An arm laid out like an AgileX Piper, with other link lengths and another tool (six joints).
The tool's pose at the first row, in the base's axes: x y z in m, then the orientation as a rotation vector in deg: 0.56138, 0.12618, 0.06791, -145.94, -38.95, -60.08
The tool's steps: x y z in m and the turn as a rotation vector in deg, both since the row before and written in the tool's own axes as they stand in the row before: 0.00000, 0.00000, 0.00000, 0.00, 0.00, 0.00; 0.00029, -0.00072, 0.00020, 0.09, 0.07, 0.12; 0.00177, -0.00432, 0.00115, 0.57, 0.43, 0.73; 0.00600, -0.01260, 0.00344, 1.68, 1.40, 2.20; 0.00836, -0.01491, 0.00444, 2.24, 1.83, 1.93; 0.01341, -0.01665, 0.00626, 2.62, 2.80, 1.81; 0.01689, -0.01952, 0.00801, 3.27, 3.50, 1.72; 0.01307, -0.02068, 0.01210, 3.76, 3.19, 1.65; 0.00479, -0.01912, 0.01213, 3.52, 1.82, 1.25; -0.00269, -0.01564, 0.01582, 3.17, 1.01, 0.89; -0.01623, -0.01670, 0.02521, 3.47, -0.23, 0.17; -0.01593, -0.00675, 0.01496, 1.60, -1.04, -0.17; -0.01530, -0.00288, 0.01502, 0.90, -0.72, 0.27; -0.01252, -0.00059, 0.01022, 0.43, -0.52, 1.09; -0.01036, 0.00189, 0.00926, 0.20, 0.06, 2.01
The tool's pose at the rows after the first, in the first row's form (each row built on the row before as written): 0.56138, 0.12618, 0.06791, -145.94, -38.95, -60.08; 0.56129, 0.12696, 0.06805, -145.82, -38.80, -60.07; 0.56076, 0.13165, 0.06896, -145.10, -37.91, -60.01; 0.55982, 0.14557, 0.07241, -142.86, -35.23, -59.95; 0.55987, 0.16230, 0.07806, -139.81, -33.02, -60.14; 0.56321, 0.18209, 0.08773, -135.77, -30.84, -61.23; 0.56797, 0.20498, 0.10129, -130.69, -28.82, -62.69; 0.57164, 0.22978, 0.11207, -125.38, -27.25, -63.47; 0.57069, 0.25221, 0.11769, -121.17, -26.63, -63.05; 0.56891, 0.27446, 0.11575, -117.79, -26.62, -62.14; 0.56312, 0.30489, 0.10098, -114.91, -28.10, -60.29; 0.55712, 0.32129, 0.08621, -114.13, -29.52, -58.70; 0.55342, 0.33533, 0.07017, -113.79, -30.00, -57.45; 0.55027, 0.34410, 0.05695, -113.80, -29.32, -56.10; 0.54932, 0.35075, 0.04464, -113.73, -27.28, -54.83
